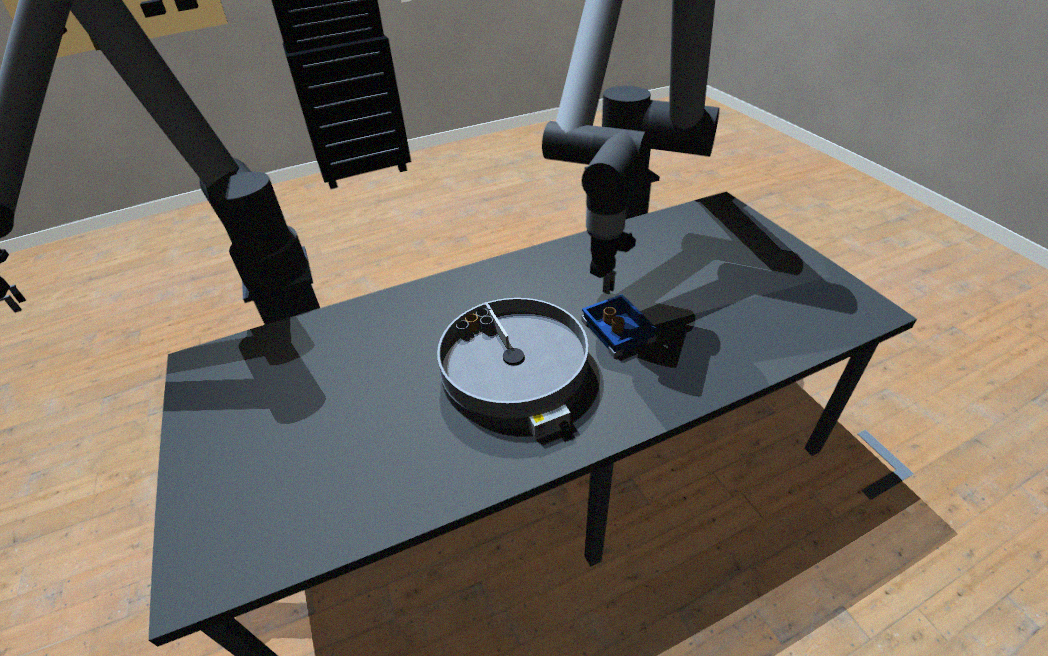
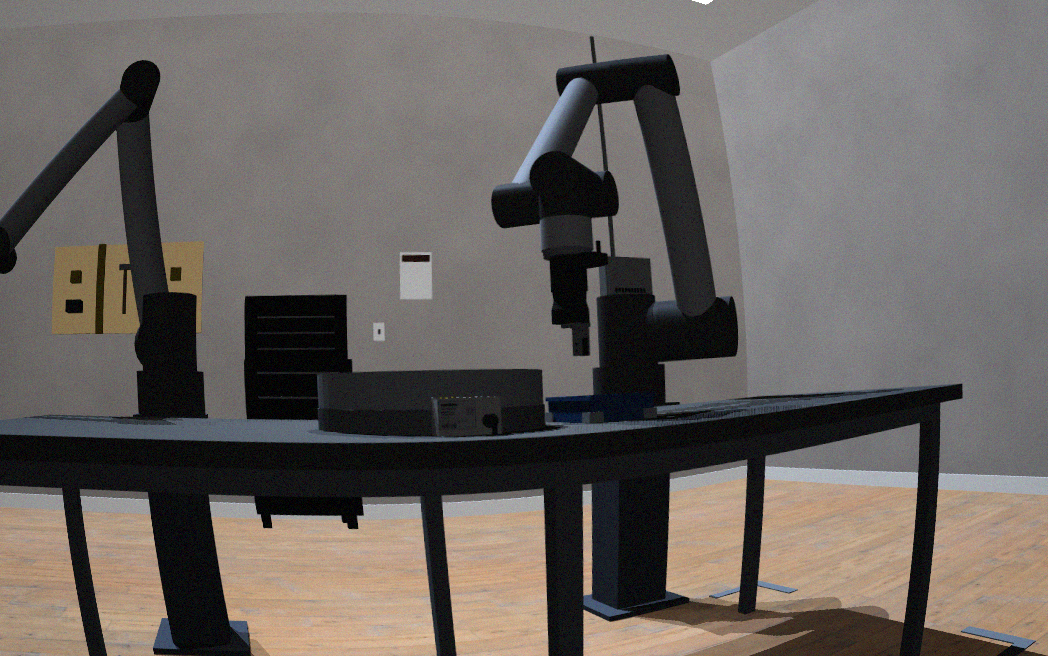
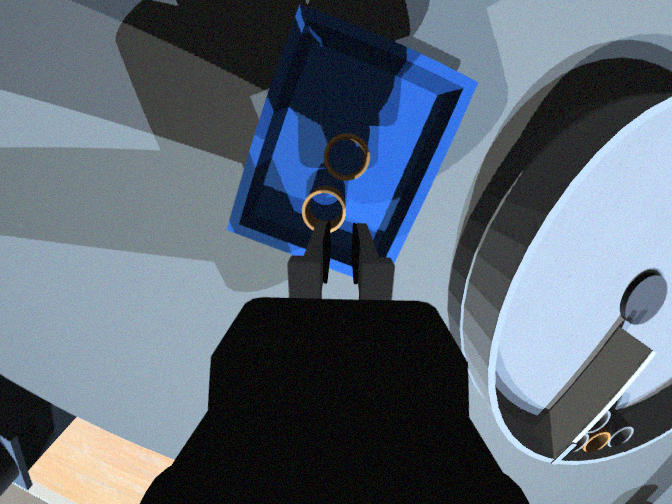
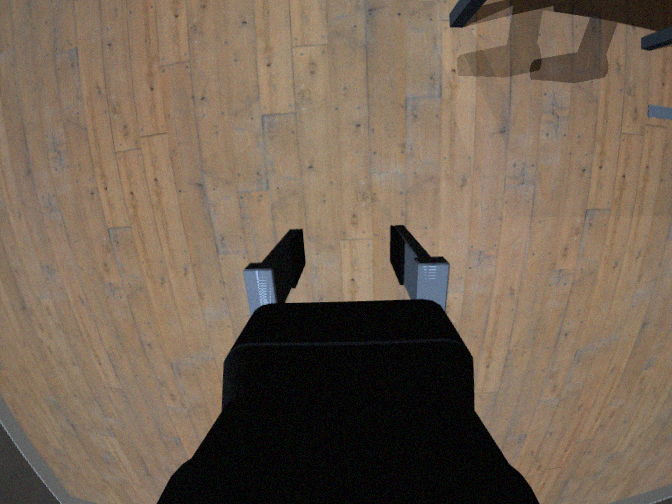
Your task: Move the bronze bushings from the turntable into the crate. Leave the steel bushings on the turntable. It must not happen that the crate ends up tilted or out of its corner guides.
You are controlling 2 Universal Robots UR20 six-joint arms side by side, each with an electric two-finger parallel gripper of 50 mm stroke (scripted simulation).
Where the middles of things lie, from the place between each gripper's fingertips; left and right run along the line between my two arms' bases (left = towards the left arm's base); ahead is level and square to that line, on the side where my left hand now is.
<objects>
My left hand (image 2: 581,355) is 120 mm above the blue crate (image 2: 626,406), 40 mm short of it and 10 mm to the right of it.
</objects>
